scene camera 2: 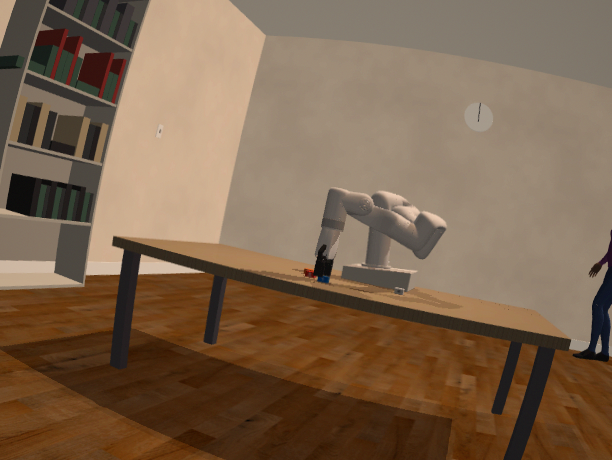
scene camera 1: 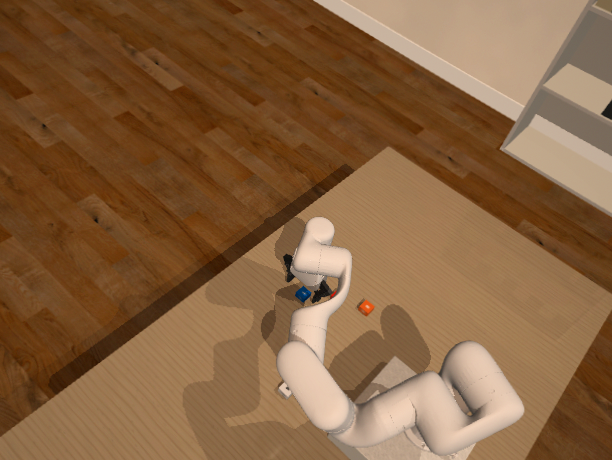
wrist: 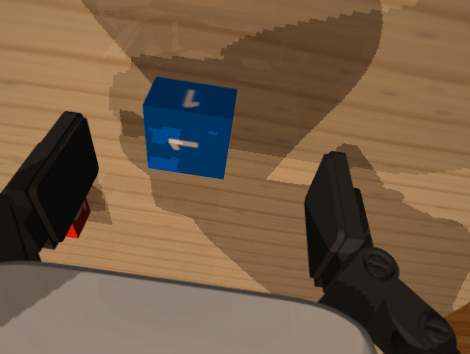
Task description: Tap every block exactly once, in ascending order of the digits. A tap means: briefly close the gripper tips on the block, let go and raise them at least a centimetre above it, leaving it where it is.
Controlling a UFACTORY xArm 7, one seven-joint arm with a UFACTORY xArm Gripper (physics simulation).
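Observation:
A blue block (scene camera 1: 303, 294) (scene camera 2: 324, 279) (wrist: 189, 137) with the digit 1 sits on the table. My gripper (scene camera 1: 302, 289) (scene camera 2: 323, 270) (wrist: 204, 158) is open and empty, low over the table, its fingers on either side of the blue block in the wrist view. The block shows nearer the left finger and a little towards the top of that view. A red block (scene camera 1: 333, 295) (wrist: 79, 224) is partly hidden by the arm and by the left finger. An orange block (scene camera 1: 366, 307) lies beyond the red one. A white block (scene camera 1: 284, 390) (scene camera 2: 399, 290) lies apart, near the arm. Digits on these three are unreadable.
The wooden table (scene camera 1: 425, 215) (scene camera 2: 200, 252) carries the arm's grey base (scene camera 2: 360, 276). The arm reaches over the table and casts shadows around the blocks. A bookshelf (scene camera 2: 75, 150) stands at the left in scene camera 2, away from the table.

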